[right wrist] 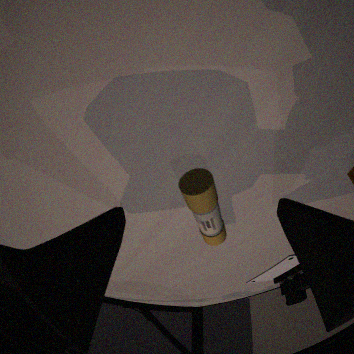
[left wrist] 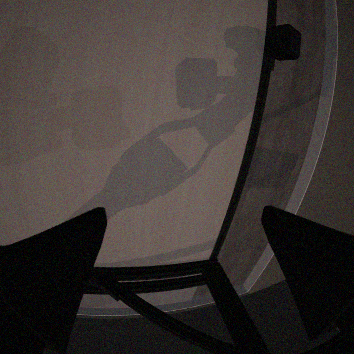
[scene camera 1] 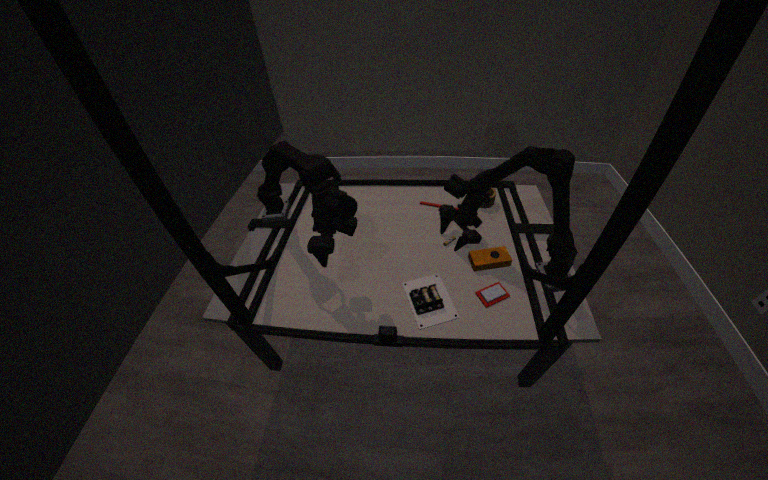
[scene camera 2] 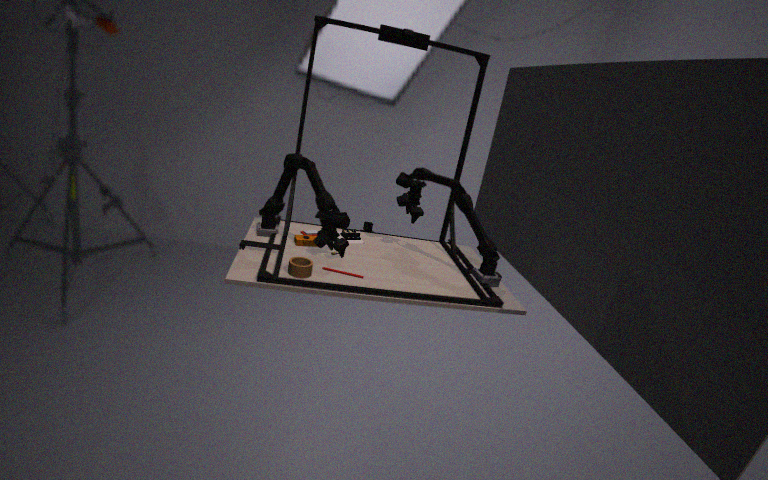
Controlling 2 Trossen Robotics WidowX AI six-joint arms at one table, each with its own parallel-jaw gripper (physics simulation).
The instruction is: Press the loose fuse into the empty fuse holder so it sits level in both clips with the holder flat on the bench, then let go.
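Pixels of known places: left gripper, between the fingertips: (left wrist: 186, 215) (scene camera 1: 326, 257) (scene camera 2: 409, 218); right gripper, between the fingertips: (right wrist: 203, 211) (scene camera 1: 448, 242) (scene camera 2: 337, 253); left arm's base, origin of its link: (scene camera 1: 275, 209) (scene camera 2: 486, 273); right arm's base, origin of its link: (scene camera 1: 555, 272) (scene camera 2: 267, 226).
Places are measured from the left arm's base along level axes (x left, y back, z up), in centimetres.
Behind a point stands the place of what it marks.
The loose fuse (scene camera 1: 448, 241) @[x -23.2, y -66.1, z -3.6 cm] (right wrist: 208, 222) @[x -22.5, y -66.9, z -3.4 cm], with brass caps and a white label, lies on the bench between the spread fingers of my right gripper (scene camera 1: 450, 240) @[x -22.7, y -66.1, z -4.5 cm] (right wrist: 203, 211) @[x -22.7, y -66.1, z -4.5 cm]. This gripper is open, low over the fuse and not gripping it. The black fuse holder (scene camera 1: 427, 300) (scene camera 2: 351, 234) sits on a white plate (scene camera 1: 447, 316) @[x -52.2, y -59.9, z -4.6 cm] towards the front in scene camera 1. Two pale fuses show in it, and its left slot looks empty. In the right wrist view a finger partly hides the holder (right wrist: 294, 289) @[x -43.4, y -53.9, z -1.3 cm]. My left gripper (scene camera 1: 323, 264) @[x -39.0, y -27.2, z 10.8 cm] (scene camera 2: 416, 221) @[x -39.0, y -27.2, z 10.8 cm] (left wrist: 186, 215) @[x -39.0, y -27.2, z 10.8 cm] is open and empty, high above the bench.
An orange box (scene camera 1: 485, 260) @[x -35.0, y -75.8, z -1.8 cm] (scene camera 2: 304, 241) @[x -29.7, y -80.7, z -2.4 cm] lies right of the right gripper in scene camera 1. A red-edged tray (scene camera 1: 481, 300) @[x -48.2, y -71.1, z -4.4 cm] lies right of the white plate. A red rod (scene camera 1: 430, 203) @[x -0.6, y -63.6, z -4.0 cm] (scene camera 2: 342, 272) @[x -2.1, y -67.9, z -4.2 cm] and a brown ring (scene camera 2: 300, 271) @[x 4.1, y -86.4, z -1.9 cm] lie at the far side in scene camera 1.
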